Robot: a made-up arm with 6 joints. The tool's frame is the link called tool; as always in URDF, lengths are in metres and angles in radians. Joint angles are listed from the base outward.
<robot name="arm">
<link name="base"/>
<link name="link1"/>
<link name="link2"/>
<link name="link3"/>
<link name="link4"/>
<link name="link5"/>
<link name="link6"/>
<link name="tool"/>
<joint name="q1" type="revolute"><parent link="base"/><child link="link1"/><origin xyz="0 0 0.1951"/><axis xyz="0 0 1"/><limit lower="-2.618" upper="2.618"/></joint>
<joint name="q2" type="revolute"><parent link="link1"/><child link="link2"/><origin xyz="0 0 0" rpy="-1.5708 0 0"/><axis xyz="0 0 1"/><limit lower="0" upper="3.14"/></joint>
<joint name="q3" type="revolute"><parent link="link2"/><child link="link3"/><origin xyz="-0.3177 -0.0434 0"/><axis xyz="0 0 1"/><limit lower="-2.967" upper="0"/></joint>
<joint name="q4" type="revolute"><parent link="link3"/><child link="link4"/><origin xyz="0.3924 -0.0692 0" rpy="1.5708 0 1.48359"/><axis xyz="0 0 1"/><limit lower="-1.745" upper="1.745"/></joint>
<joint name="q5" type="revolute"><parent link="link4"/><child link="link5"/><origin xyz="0 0 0" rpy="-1.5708 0 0"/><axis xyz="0 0 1"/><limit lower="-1.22" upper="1.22"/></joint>
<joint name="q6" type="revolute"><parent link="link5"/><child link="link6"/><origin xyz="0 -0.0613 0" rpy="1.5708 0 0"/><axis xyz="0 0 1"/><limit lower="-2.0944" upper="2.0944"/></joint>
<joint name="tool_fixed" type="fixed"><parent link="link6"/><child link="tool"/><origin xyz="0 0 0"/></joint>
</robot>
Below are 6 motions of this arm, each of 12 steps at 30 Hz.
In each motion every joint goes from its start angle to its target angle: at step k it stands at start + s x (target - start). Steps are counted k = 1, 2, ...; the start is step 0. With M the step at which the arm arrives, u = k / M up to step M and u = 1 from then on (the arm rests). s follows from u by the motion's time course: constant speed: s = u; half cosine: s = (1 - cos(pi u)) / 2; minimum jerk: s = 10 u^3 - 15 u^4 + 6 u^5.
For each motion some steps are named. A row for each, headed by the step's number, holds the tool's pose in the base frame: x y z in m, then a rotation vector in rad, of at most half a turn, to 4 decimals.
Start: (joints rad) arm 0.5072 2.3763 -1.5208 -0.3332 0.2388 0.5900
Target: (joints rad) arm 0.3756 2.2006 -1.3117 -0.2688 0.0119 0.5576
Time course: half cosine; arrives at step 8
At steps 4, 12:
4: 0.5297 0.2478 0.1018 -0.1912 2.4857 0.2590
12: 0.5260 0.2072 0.1207 -0.1029 2.4044 0.3088

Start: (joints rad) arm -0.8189 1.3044 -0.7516 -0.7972 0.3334 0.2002
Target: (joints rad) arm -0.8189 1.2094 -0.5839 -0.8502 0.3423 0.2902
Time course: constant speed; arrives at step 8
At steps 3, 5, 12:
3: 0.2334 -0.2712 0.3146 0.4608 2.4345 -0.9369
5: 0.2256 -0.2633 0.3059 0.4751 2.4480 -0.9288
12: 0.2138 -0.2512 0.2927 0.4966 2.4680 -0.9169

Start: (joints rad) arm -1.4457 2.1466 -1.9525 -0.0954 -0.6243 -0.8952
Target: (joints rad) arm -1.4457 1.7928 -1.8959 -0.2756 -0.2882 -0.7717
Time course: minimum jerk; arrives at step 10
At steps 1, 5, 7, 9, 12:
1: 0.0858 -0.6547 0.4619 0.2478 1.3027 -2.1111
5: 0.0814 -0.6070 0.5511 0.2095 1.3422 -2.1077
7: 0.0763 -0.5667 0.6070 0.1979 1.3693 -2.1177
9: 0.0735 -0.5463 0.6309 0.1971 1.3811 -2.1254
12: 0.0733 -0.5451 0.6322 0.1971 1.3818 -2.1259

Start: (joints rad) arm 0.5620 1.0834 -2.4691 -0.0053 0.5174 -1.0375
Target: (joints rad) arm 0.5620 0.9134 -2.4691 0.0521 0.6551 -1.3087
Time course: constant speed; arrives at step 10
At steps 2, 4, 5, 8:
2: -0.0804 -0.0504 0.9408 -0.4540 0.4158 -0.5070
4: -0.1008 -0.0628 0.9362 -0.4633 0.3973 -0.5488
5: -0.1110 -0.0690 0.9336 -0.4678 0.3877 -0.5697
8: -0.1413 -0.0872 0.9247 -0.4812 0.3581 -0.6331

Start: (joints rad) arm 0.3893 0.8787 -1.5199 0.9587 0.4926 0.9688
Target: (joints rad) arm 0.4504 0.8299 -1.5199 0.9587 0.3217 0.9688
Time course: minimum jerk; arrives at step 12
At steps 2, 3, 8, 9, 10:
2: 0.1335 0.0805 0.7816 0.6330 1.3579 2.1491
3: 0.1316 0.0798 0.7826 0.6305 1.3430 2.1549
8: 0.1120 0.0718 0.7921 0.6082 1.1906 2.2117
9: 0.1090 0.0703 0.7935 0.6052 1.1667 2.2202
10: 0.1070 0.0694 0.7944 0.6033 1.1514 2.2257

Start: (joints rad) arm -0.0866 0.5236 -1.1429 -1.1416 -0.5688 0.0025
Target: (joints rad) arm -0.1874 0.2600 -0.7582 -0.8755 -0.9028 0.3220
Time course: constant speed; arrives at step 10
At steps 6, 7, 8, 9, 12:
6: 0.0443 0.0293 0.6574 -0.7018 0.2769 -0.6017
7: 0.0422 0.0298 0.6466 -0.6928 0.2716 -0.5465
8: 0.0403 0.0301 0.6358 -0.6834 0.2658 -0.4920
9: 0.0384 0.0304 0.6248 -0.6737 0.2593 -0.4380
12: 0.0367 0.0306 0.6137 -0.6636 0.2522 -0.3847

